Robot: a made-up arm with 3 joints. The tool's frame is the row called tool.
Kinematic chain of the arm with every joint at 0, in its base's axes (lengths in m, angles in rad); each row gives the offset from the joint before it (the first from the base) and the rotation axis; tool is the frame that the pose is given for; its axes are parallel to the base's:
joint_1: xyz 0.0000 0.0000 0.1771 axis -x
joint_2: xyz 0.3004 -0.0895 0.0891 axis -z
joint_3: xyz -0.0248 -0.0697 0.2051 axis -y
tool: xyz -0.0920 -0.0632 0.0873
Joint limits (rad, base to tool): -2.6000..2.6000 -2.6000..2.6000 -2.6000..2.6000
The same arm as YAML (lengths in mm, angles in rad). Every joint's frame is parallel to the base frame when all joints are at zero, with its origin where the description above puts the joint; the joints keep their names.
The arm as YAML. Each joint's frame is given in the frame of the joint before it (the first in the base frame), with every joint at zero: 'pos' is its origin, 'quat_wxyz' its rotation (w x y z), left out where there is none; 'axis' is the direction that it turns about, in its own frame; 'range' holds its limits. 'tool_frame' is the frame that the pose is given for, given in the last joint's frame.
length_unit: mm
angle_unit: rad
joints:
  - joint: joint_1
    pos: [0.0, 0.0, 177.1]
    axis: [-1.0, 0.0, 0.0]
    range: [-2.6, 2.6]
  - joint: joint_2
    pos: [300.4, -89.5, 89.1]
    axis: [0.0, 0.0, -1.0]
    range: [-2.6, 2.6]
  - joint: joint_3
    pos: [-24.8, -69.7, 205.1]
    axis: [0.0, -1.0, 0.0]
    range: [-2.6, 2.6]
tool_frame:
  pos: [-92.0, -63.2, 87.3]

